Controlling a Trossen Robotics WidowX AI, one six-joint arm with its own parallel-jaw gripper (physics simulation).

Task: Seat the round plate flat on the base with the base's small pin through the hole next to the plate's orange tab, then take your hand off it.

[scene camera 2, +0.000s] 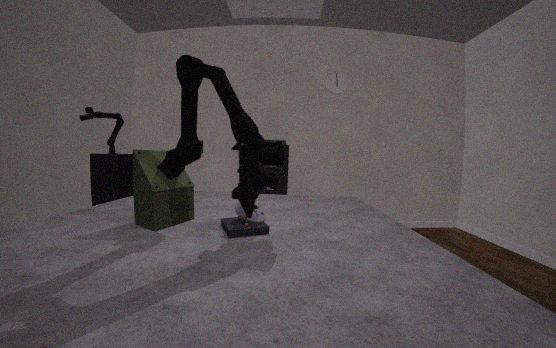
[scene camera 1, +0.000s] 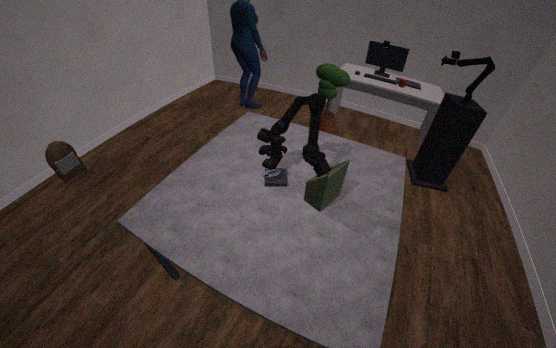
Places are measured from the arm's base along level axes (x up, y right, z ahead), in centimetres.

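Pixels of known places: gripper, fingertip midpoint: [scene camera 2: 249, 217] [scene camera 1: 274, 168]; arm's base, origin of the base link: [scene camera 2: 169, 170] [scene camera 1: 324, 172].
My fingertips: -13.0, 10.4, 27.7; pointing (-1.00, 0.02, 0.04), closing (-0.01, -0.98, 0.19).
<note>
For each thing: its top centre in the pictures, then the offset to it from my fingertips, as dx, dy, dz. "pt": a spot on its surface instead. Level surfaces: height alone.
- dark square base, middle of its top: [scene camera 2: 243, 216] [scene camera 1: 276, 173] -0.8, -3.0, -1.8
- small orange-yellow pin, surface spot: [scene camera 2: 246, 224] pt -2.3, +0.2, -1.0
- pale round plate, middle of its top: [scene camera 2: 251, 204] [scene camera 1: 270, 169] +2.9, -4.6, +0.7
- pale grey table, its level: dx -5.0
The dark square base [scene camera 1: 276, 183] [scene camera 2: 248, 231] lies on the table, with a small orange-yellow pin [scene camera 2: 246, 224] at its near side in the scene camera 2 view. The pale round plate [scene camera 1: 272, 174] [scene camera 2: 258, 216] is directly over the base and is tilted, not flat. Its left part stands higher than its right part in the scene camera 2 view. My gripper [scene camera 1: 273, 167] [scene camera 2: 248, 214] points down and is shut on the plate near a small orange spot. The fingers hide part of the plate; I cannot tell how the tab hole lies relative to the pin.
The arm stands on a green wedge-shaped mount [scene camera 1: 325, 188] [scene camera 2: 161, 202] beside the base, on the pale grey table [scene camera 1: 240, 240] [scene camera 2: 350, 280]. Beyond the table are a person [scene camera 1: 245, 50], a plant [scene camera 1: 332, 75], a desk [scene camera 1: 395, 90] and a black pedestal [scene camera 1: 446, 140] with another arm.
</note>
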